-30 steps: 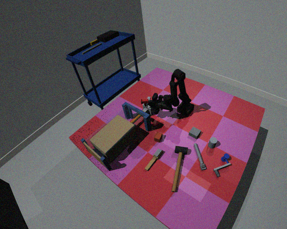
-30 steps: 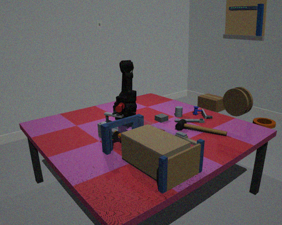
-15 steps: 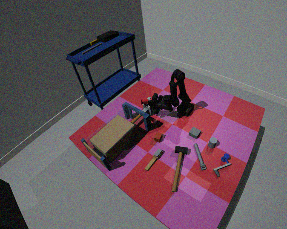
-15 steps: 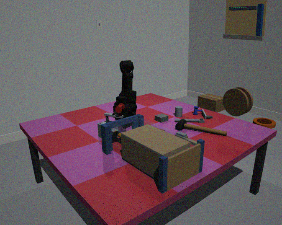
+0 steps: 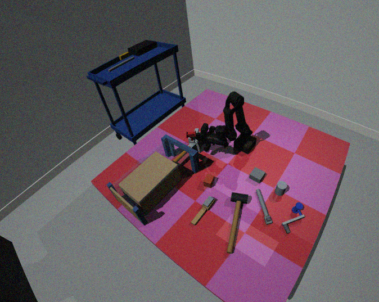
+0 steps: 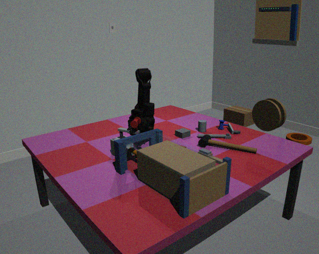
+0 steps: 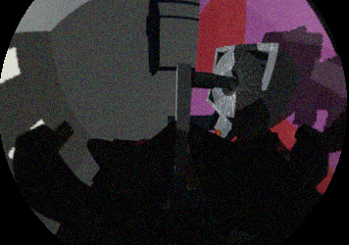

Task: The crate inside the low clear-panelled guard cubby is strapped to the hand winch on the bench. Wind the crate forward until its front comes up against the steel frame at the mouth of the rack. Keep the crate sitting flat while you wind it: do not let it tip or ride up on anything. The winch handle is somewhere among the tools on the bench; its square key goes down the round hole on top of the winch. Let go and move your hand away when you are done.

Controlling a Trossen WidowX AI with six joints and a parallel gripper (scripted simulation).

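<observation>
Right now the red-knobbed winch handle is 1 cm to the left of my gripper tip, 1 cm ahead of it and 1 cm above it. From my gripper tip the other things lie so: frame (11 cm ahead, 4 cm below, 1 cm to the right); then red knob (4 cm ahead, 4 cm above, 3 cm to the left); then grey winch (11 cm below, 6 cm behind, 2 cm to the right).
</observation>
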